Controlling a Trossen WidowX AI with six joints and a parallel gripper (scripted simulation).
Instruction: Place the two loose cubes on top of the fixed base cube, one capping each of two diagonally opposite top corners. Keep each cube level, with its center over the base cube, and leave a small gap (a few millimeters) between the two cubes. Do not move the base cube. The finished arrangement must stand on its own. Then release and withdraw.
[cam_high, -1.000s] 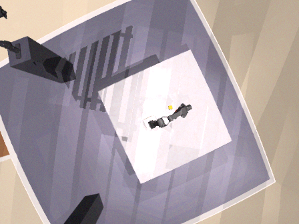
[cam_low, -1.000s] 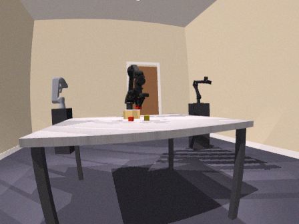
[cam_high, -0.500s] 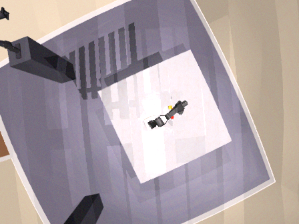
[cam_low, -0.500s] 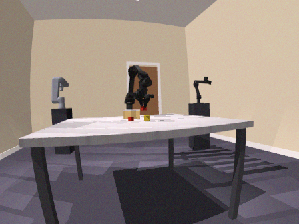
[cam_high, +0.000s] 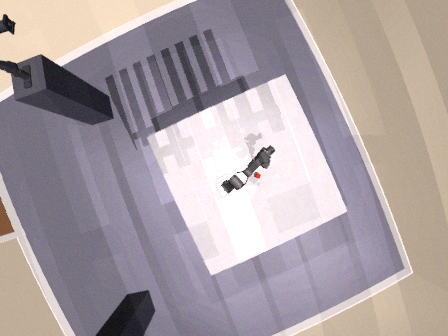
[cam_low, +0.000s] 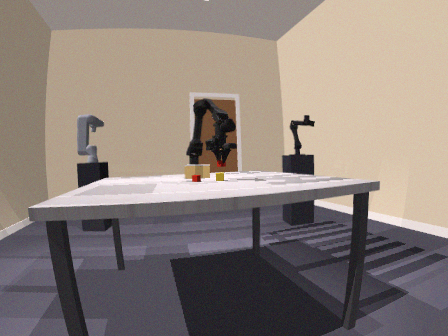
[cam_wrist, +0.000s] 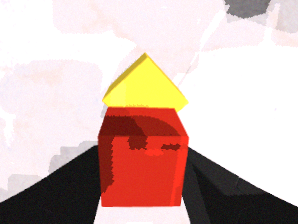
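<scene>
Right now my gripper tip is 1 cm to the left of the yellow cube and 7 cm above it.
</scene>
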